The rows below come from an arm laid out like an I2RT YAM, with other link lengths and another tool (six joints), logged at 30 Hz.
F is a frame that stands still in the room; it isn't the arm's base.
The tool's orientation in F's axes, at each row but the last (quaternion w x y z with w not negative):
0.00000 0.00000 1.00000 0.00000
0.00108 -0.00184 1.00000 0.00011
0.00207 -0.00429 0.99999 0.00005
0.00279 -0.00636 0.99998 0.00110
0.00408 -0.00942 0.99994 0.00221
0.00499 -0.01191 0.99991 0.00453
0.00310 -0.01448 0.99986 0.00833
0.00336 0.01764 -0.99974 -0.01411
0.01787 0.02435 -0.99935 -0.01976
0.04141 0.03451 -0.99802 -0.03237
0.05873 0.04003 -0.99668 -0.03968
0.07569 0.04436 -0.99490 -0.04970
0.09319 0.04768 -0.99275 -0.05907
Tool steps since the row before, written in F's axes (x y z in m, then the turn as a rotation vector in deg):
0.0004 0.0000 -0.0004 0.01 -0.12 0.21
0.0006 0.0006 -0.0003 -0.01 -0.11 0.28
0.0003 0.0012 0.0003 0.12 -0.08 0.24
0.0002 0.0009 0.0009 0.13 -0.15 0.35
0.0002 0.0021 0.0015 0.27 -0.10 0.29
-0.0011 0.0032 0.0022 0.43 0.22 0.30
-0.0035 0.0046 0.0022 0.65 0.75 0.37
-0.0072 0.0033 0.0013 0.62 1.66 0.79
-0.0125 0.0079 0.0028 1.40 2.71 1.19
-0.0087 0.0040 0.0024 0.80 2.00 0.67
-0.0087 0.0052 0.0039 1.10 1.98 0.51
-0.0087 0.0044 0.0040 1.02 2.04 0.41
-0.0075 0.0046 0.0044 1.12 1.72 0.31
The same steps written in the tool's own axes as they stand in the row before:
-0.0004 0.0000 0.0004 -0.01 -0.12 -0.21
-0.0006 0.0006 0.0003 0.01 -0.11 -0.28
-0.0003 0.0012 -0.0003 -0.12 -0.08 -0.24
-0.0002 0.0009 -0.0009 -0.13 -0.15 -0.35
-0.0003 0.0021 -0.0015 -0.27 -0.10 -0.29
0.0010 0.0032 -0.0022 -0.44 0.21 -0.29
0.0034 0.0047 -0.0021 -0.67 0.74 -0.35
0.0071 0.0036 -0.0012 -0.67 1.66 -0.75
0.0122 0.0086 -0.0020 -1.49 2.69 -1.13
0.0086 0.0047 -0.0014 -0.88 1.98 -0.61
0.0086 0.0061 -0.0024 -1.20 1.93 -0.49
0.0087 0.0055 -0.0022 -1.14 1.98 -0.37
0.0076 0.0057 -0.0024 -1.22 1.65 -0.33

